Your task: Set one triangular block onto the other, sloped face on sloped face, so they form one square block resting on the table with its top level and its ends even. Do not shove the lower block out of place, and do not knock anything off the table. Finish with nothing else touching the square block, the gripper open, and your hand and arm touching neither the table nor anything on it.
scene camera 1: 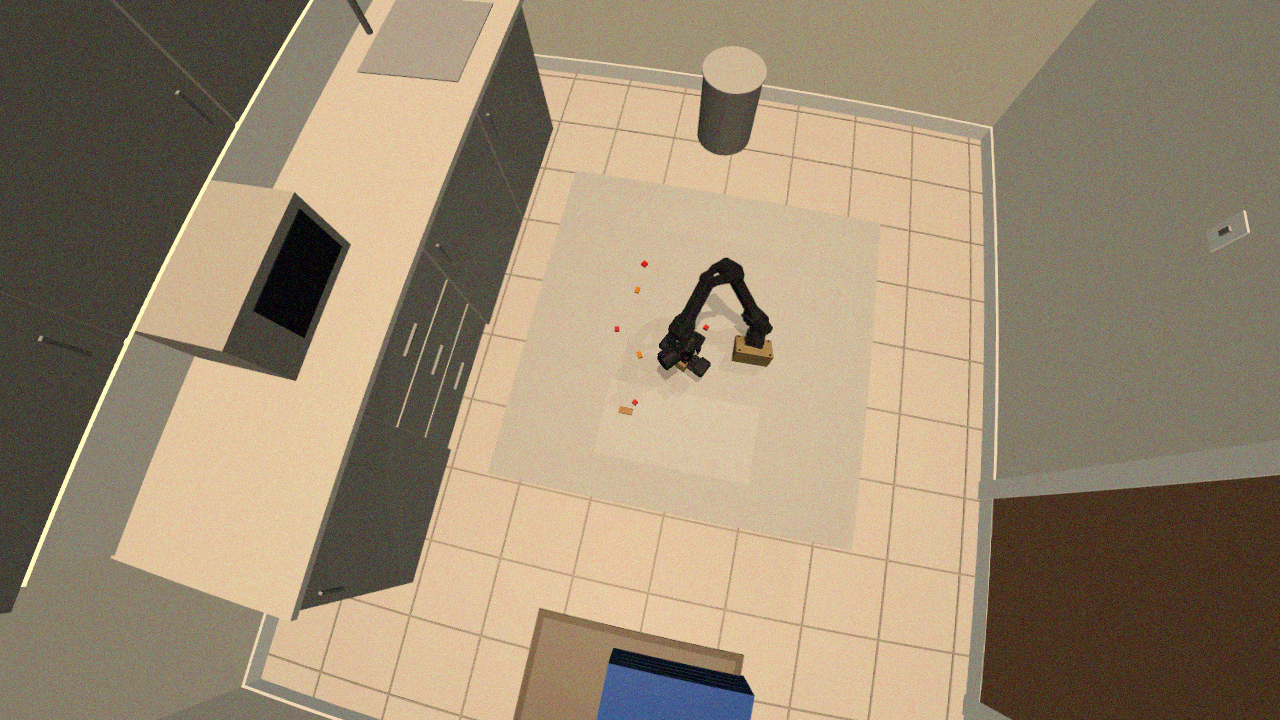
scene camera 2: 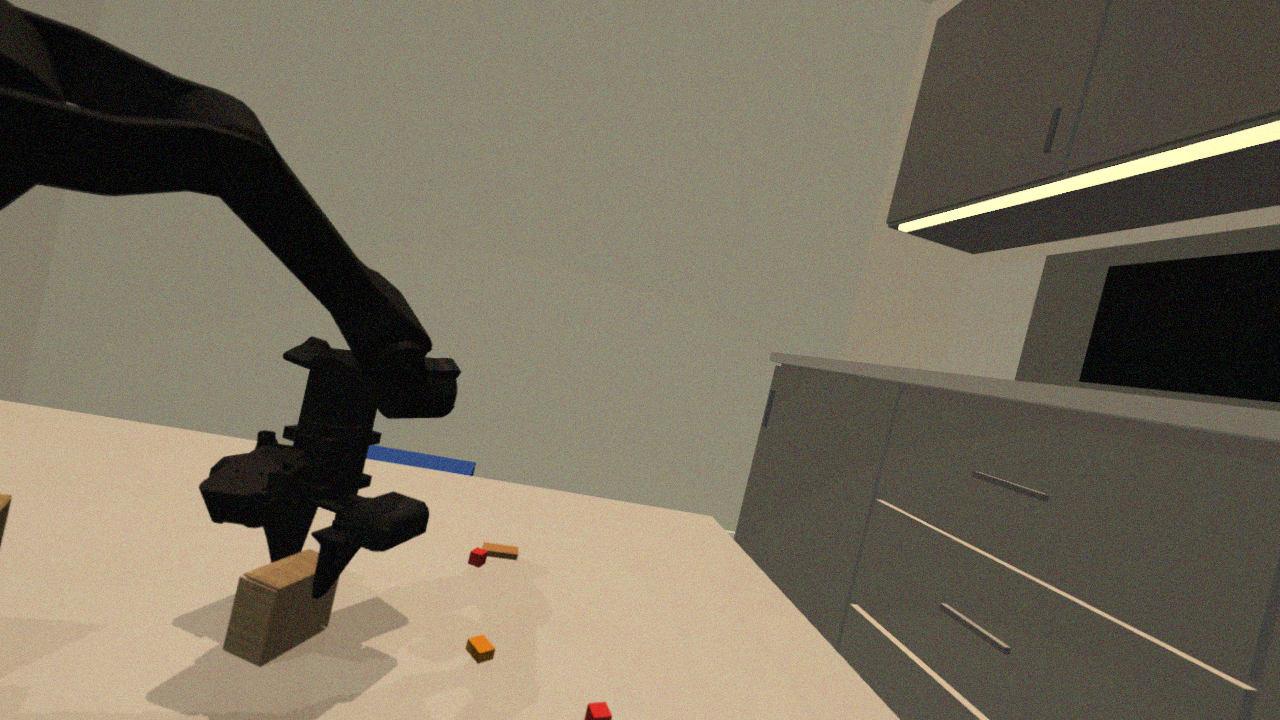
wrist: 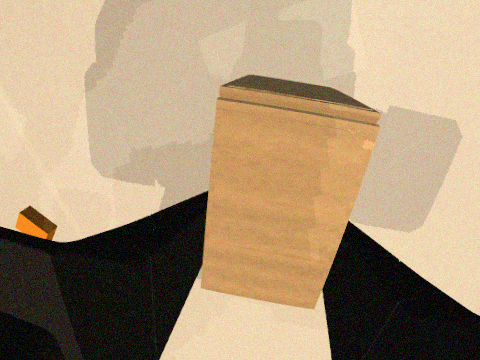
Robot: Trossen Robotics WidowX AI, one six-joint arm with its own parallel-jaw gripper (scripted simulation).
Labels:
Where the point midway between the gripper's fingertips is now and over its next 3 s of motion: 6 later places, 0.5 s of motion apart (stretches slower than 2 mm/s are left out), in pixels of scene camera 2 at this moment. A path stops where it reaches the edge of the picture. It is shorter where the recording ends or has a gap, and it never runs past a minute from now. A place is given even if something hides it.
The gripper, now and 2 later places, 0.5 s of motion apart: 300, 588; 299, 590; 321, 505

